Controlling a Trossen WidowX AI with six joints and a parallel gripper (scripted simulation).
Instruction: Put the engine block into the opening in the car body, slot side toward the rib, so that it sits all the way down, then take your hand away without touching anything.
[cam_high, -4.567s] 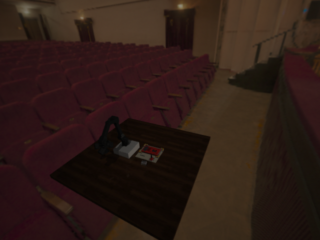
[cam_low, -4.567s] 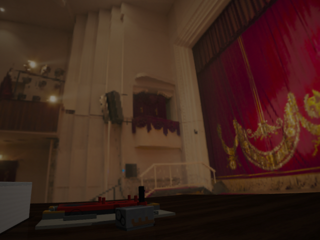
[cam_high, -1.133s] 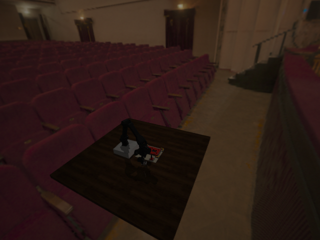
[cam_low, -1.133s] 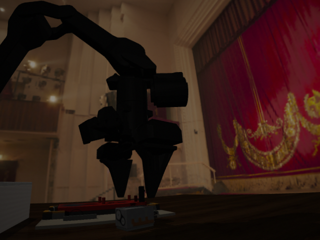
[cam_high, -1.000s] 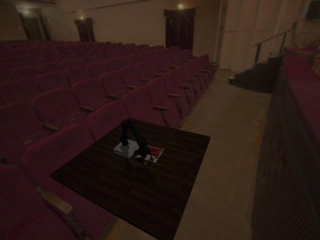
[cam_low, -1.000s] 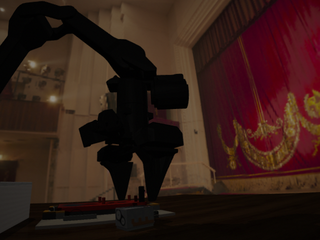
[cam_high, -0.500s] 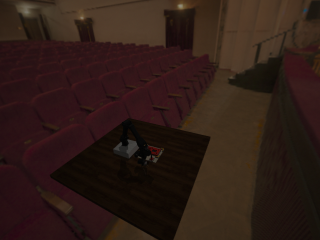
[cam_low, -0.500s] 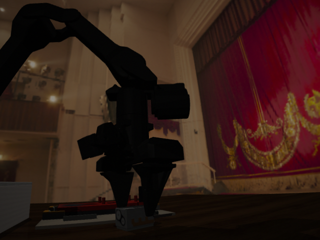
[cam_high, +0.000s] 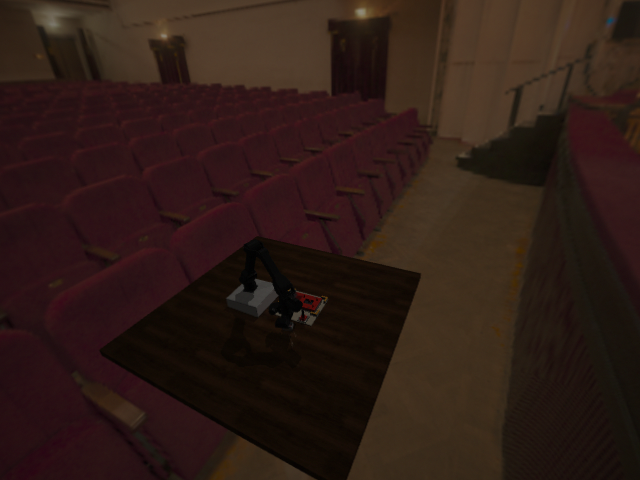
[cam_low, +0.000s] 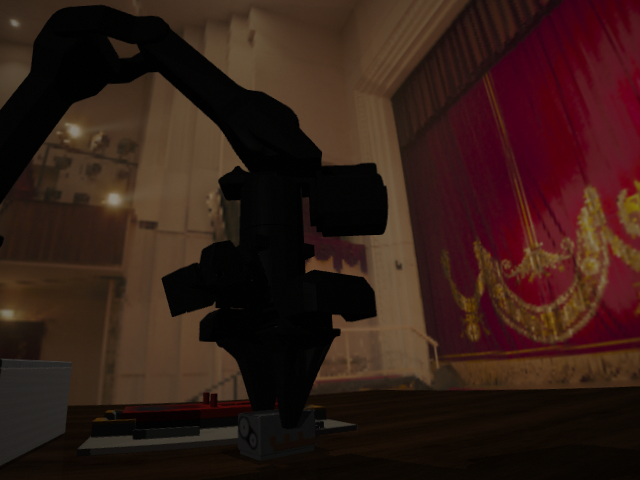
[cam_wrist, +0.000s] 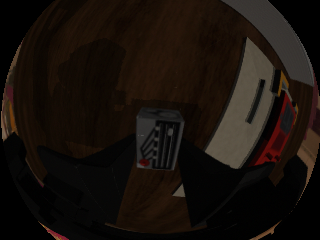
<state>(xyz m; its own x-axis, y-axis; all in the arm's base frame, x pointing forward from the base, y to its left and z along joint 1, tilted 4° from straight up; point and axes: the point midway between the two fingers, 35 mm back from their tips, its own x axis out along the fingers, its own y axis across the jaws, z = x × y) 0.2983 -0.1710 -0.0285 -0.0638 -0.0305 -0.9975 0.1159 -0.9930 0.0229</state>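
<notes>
Now: gripper tip 10 mm short of the baseplate, 190 mm to the right of it and 10 mm above it. From my gripper tip the other things lie so: engine block (10 mm to the left, 10 mm below).
</notes>
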